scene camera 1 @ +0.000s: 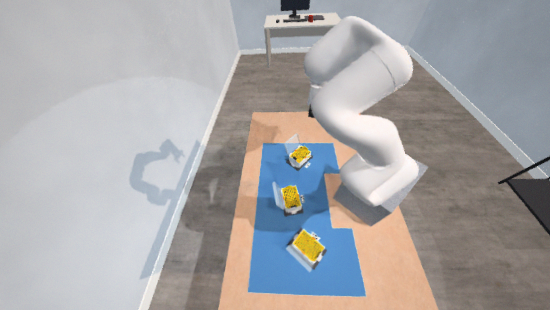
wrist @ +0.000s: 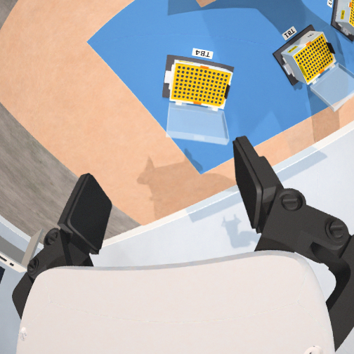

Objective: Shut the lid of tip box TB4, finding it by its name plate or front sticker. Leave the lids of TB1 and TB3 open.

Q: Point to a blue mat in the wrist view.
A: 261,102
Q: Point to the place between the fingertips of the gripper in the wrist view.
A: At 162,174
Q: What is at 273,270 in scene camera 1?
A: A blue mat.
